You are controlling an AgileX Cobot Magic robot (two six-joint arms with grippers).
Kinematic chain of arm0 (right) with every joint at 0, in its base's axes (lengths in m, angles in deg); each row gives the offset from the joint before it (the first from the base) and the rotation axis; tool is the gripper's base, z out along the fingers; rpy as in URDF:
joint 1: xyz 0 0 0.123 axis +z
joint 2: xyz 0 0 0 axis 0.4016 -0.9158 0
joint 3: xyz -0.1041 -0.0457 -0.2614 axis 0.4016 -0.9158 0
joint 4: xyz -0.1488 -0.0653 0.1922 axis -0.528 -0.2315 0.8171
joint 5: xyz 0 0 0 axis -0.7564 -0.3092 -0.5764
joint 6: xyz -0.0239 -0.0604 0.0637 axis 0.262 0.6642 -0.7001
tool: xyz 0 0 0 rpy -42 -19.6 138.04
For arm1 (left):
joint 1: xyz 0 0 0.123 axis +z
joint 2: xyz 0 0 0 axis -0.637 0.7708 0
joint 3: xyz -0.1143 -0.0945 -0.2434 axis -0.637 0.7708 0
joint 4: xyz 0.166 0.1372 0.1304 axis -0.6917 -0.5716 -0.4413
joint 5: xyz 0 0 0 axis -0.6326 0.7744 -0.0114
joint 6: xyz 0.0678 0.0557 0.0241 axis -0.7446 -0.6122 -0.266
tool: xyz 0 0 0 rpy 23.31 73.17 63.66
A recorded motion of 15 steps. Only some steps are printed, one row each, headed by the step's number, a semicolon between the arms.
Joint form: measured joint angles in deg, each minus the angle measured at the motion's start. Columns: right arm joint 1, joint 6, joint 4, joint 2, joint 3, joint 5; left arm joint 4, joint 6, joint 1, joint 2, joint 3, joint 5.
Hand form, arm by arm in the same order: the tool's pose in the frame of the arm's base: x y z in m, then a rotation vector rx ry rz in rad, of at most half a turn. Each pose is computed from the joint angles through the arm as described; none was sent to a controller.
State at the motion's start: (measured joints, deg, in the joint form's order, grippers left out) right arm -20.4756 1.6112 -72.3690 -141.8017 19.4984 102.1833; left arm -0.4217 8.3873 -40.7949 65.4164 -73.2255 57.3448
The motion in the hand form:
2: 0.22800 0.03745 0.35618 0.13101 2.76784 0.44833; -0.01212 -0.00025 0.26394 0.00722 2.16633 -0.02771
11: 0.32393 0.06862 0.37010 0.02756 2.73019 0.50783; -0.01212 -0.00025 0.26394 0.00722 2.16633 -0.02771
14: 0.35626 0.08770 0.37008 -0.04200 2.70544 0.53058; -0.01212 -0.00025 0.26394 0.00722 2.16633 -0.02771
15: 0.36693 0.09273 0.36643 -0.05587 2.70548 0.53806; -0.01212 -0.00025 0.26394 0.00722 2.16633 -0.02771
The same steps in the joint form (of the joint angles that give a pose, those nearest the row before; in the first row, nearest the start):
2: 0.00 0.16 0.14 -4.23 4.15 0.00; 0.00 0.00 0.00 0.00 0.00 0.00
11: 4.09 0.19 1.73 -24.09 26.48 -0.20; 0.00 0.00 0.00 0.00 0.00 0.00
14: 6.30 0.72 2.26 -31.32 35.29 -0.20; 0.00 0.00 0.00 0.00 0.00 0.00
15: 6.73 0.91 2.51 -33.77 37.73 -0.20; 0.00 0.00 0.00 0.00 0.00 0.00

